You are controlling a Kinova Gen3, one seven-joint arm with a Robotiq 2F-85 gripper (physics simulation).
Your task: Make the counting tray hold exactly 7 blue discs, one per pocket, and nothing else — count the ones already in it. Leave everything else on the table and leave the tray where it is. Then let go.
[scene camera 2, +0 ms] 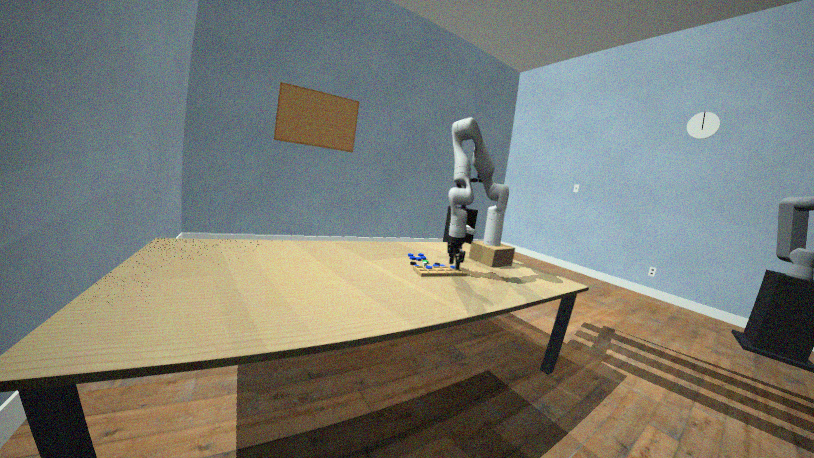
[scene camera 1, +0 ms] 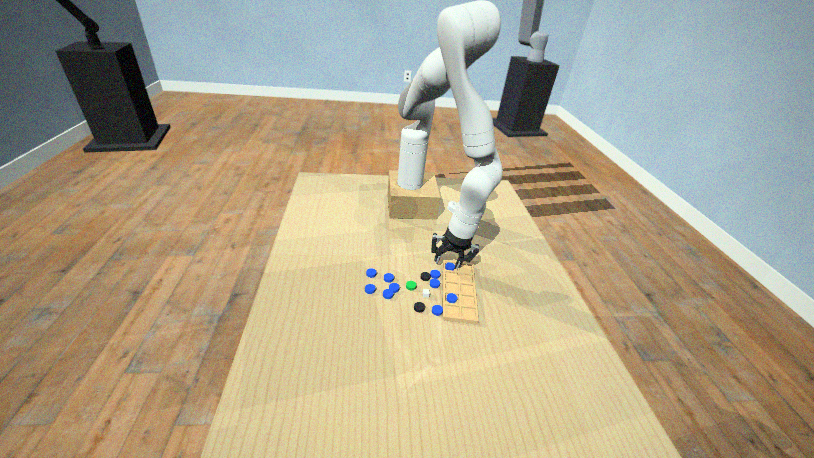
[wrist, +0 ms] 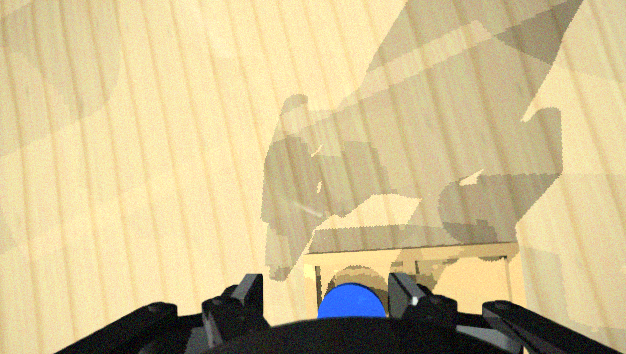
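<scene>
The wooden counting tray (scene camera 1: 462, 319) (scene camera 2: 442, 274) (wrist: 470, 250) lies flat on the table. One blue disc (scene camera 1: 450, 266) (wrist: 352, 301) is at its far left corner pocket, between my parted fingers. Another blue disc (scene camera 1: 451, 297) sits in a left-column pocket nearer the scene camera. My gripper (scene camera 1: 448, 263) (scene camera 2: 456, 266) (wrist: 325, 295) is open, low over the far end, its fingers apart from the disc. Blue discs (scene camera 1: 435, 274) (scene camera 1: 434, 283) (scene camera 1: 437, 309) lie on the table beside the tray's left edge. Several more blue discs (scene camera 1: 371, 272) (scene camera 1: 388, 277) (scene camera 1: 370, 288) lie farther left.
A green disc (scene camera 1: 410, 285), a small white cube (scene camera 1: 426, 293) and two black discs (scene camera 1: 425, 276) (scene camera 1: 418, 307) lie left of the tray. The robot's wooden base block (scene camera 1: 414, 206) (scene camera 2: 490, 254) stands behind the tray on the table.
</scene>
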